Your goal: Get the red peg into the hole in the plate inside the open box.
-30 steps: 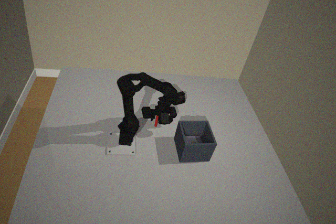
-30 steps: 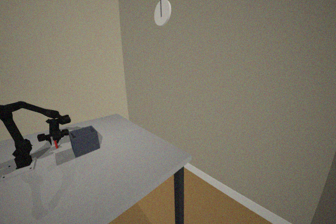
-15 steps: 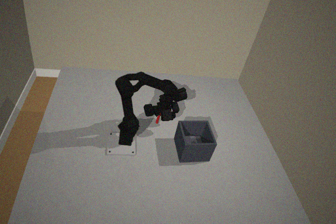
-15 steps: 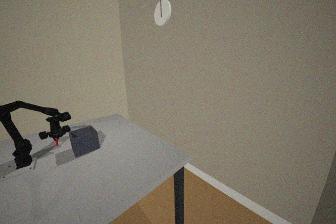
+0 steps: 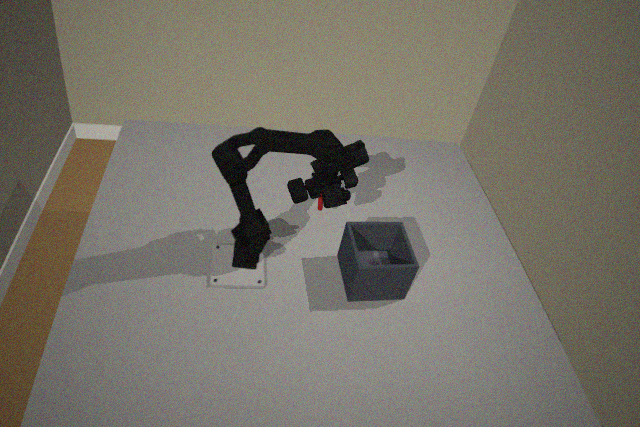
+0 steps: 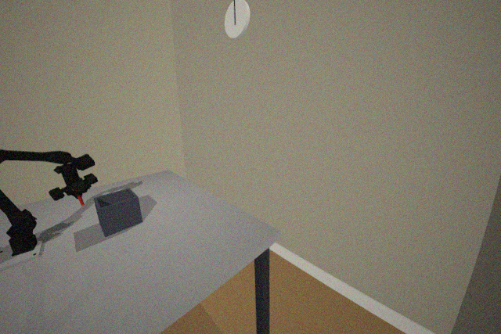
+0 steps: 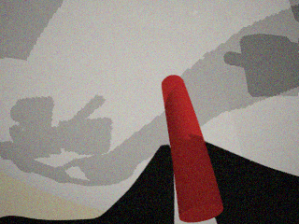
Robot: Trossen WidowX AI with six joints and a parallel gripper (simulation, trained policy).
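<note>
My gripper tip is 16 cm short of the plate, 18 cm to the left of it and 7 cm above it. Round my gripper tip: red peg: 1 cm ahead, 1 cm to the right.
</note>
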